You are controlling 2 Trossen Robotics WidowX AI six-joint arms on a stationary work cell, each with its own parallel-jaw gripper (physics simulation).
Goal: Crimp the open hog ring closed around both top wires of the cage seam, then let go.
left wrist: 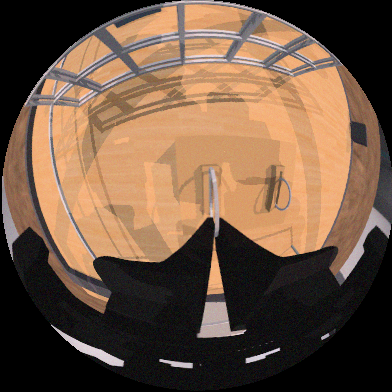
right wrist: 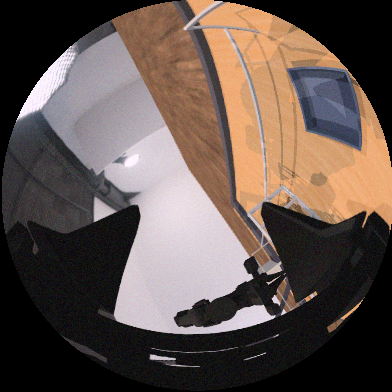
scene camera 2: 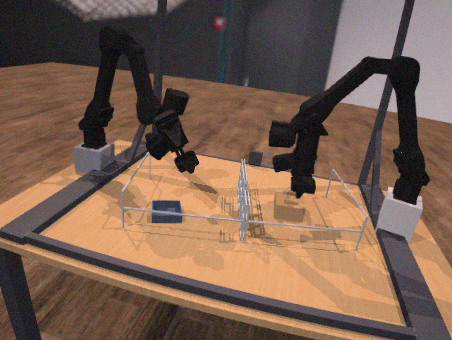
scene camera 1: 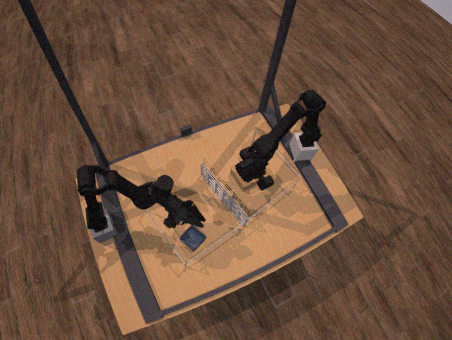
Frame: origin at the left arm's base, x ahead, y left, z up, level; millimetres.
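Seen in the pictures: left gripper, fingertip midpoint: (left wrist: 213, 222) (scene camera 2: 297, 197); right gripper, fingertip midpoint: (right wrist: 201, 209) (scene camera 2: 185, 160) (scene camera 1: 204, 223); left arm's base, origin of the base link: (scene camera 2: 404, 197) (scene camera 1: 306, 141); right arm's base, origin of the base link: (scene camera 2: 94, 145) (scene camera 1: 99, 223).
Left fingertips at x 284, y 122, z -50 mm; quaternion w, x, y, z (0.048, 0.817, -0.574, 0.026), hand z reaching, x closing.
Offsets run from my left fingertips to a thing's middle. "spot": to the spot under its first point.
My left gripper (scene camera 2: 300, 192) (left wrist: 213, 222) is shut on a thin pale hog ring {dx +15, dy +7, dz +1 mm} (left wrist: 214, 192). The ring stands nearly edge-on between the fingertips in the left wrist view, above the tan block {dx +27, dy -22, dz -39 mm} (scene camera 2: 289, 210) (left wrist: 240, 150). A second hog ring {dx +36, dy -50, dz -8 mm} (left wrist: 289, 195) stands at a slot at the block's right. The upright cage panel {dx +142, dy +70, dz -13 mm} (scene camera 1: 225, 196) (scene camera 2: 243, 200) (left wrist: 181, 30) is well apart from the left fingertips, at the top of the left wrist view. The wires at its seam are too small to tell in the scene views. My right gripper (scene camera 2: 187, 162) (right wrist: 201, 209) is open, with no object between its fingers.
A blue tray {dx +291, dy +231, dz -53 mm} (scene camera 1: 193, 238) (scene camera 2: 167, 212) (right wrist: 320, 120) lies below the right gripper in scene camera 1. A thin wire outline {spot: dx -50, dy +40, dz -65 mm} (scene camera 2: 305, 228) runs low around the work area, on both sides of the panel. Dark rails (scene camera 1: 250, 276) edge the table.
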